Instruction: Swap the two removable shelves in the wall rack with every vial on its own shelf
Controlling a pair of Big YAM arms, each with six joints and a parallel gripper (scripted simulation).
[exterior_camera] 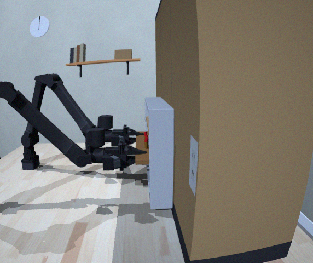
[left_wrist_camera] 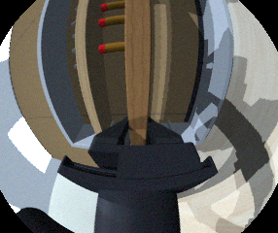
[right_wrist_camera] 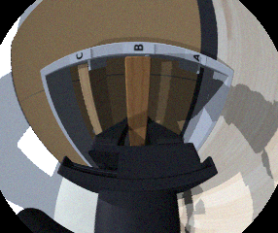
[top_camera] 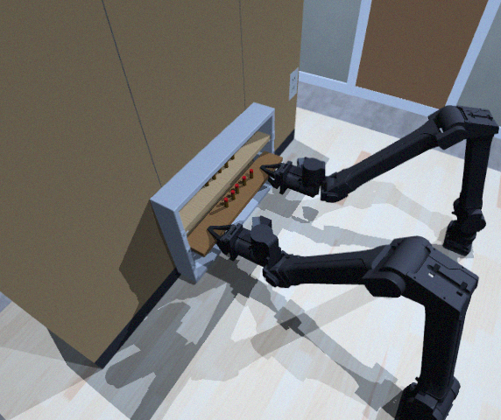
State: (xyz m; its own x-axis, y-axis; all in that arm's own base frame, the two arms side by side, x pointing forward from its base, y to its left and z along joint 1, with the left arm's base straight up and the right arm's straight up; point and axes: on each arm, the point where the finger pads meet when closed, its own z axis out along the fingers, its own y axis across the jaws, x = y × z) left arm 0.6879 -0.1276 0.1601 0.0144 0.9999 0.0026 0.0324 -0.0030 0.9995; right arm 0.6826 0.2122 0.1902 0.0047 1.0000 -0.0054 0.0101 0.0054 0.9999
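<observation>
The runner stub lies 9 cm to the right of my right hand, 3 cm ahead of it and 1 cm below it. Also, from my right hand: brown wooden shelf: 15 cm to the left, 1 cm ahead; pale wooden shelf: 15 cm to the left, 7 cm above, 6 cm ahead; wall rack: 15 cm to the left, 6 cm ahead.
The brown wooden shelf is 15 cm to the right of my left hand. The rest, counted from my left hand: pale wooden shelf (5 cm ahead, 15 cm to the right, 7 cm above); then wall rack (5 cm ahead, 15 cm to the right); then wall block (24 cm ahead, 15 cm to the right, 25 cm above).
</observation>
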